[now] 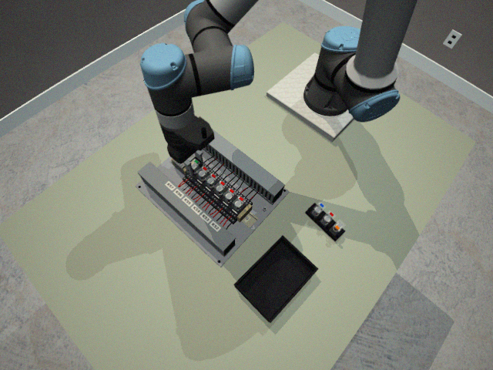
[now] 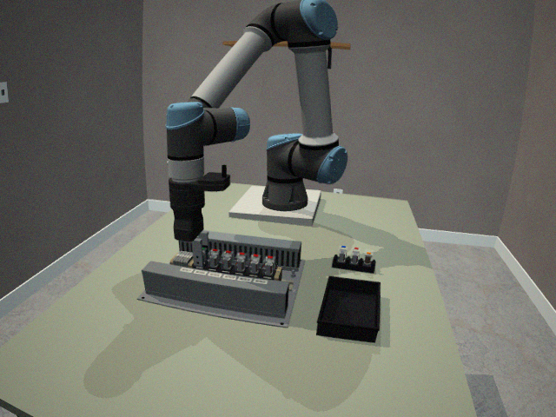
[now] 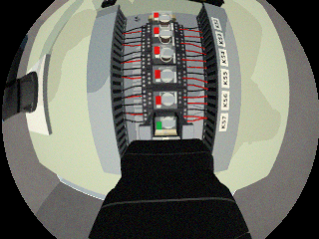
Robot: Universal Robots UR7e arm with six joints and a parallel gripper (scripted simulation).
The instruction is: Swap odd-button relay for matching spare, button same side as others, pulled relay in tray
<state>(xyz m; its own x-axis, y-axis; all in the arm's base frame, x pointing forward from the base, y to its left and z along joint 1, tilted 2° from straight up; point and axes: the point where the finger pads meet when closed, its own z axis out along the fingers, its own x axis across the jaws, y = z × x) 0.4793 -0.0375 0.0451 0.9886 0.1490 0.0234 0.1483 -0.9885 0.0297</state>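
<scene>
Right now my hand is 1 cm above the green-button relay. Round my hand: black tray: 34 cm to the left, 4 cm below, 2 cm ahead; blue-button relay: 29 cm to the left, 17 cm behind, 3 cm below; black spare holder: 32 cm to the left, 18 cm behind, 5 cm below.
</scene>
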